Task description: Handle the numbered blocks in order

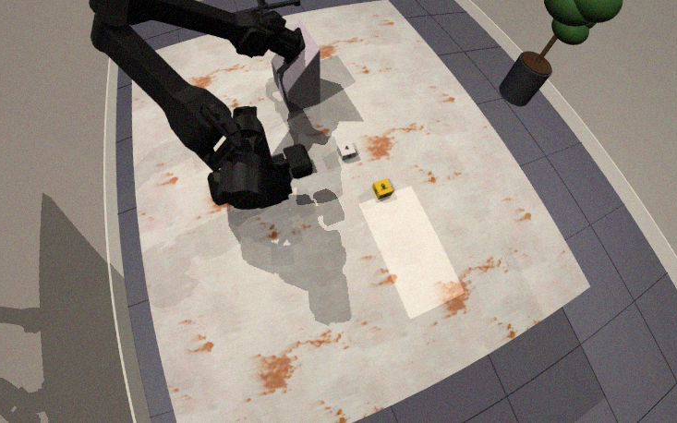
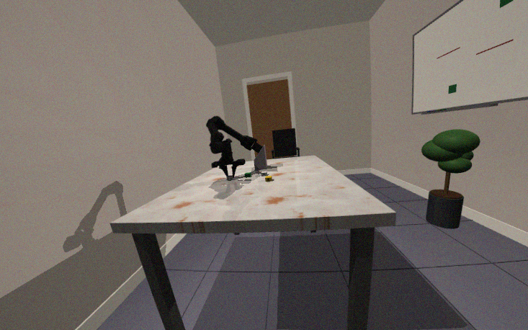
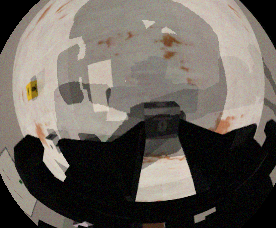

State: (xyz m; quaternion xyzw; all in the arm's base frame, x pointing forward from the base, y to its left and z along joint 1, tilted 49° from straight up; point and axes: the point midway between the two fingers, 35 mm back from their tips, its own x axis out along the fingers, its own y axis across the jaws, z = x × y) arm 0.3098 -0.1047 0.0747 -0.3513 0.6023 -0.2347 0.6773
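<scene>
Now: the yellow block 240 mm to the left of my gripper tip and 50 mm ahead of it. The rest, counted from my gripper tip: white block (190 mm to the left, 60 mm behind); grey block (right at my gripper tip); green block (90 mm to the left, 60 mm behind).
</scene>
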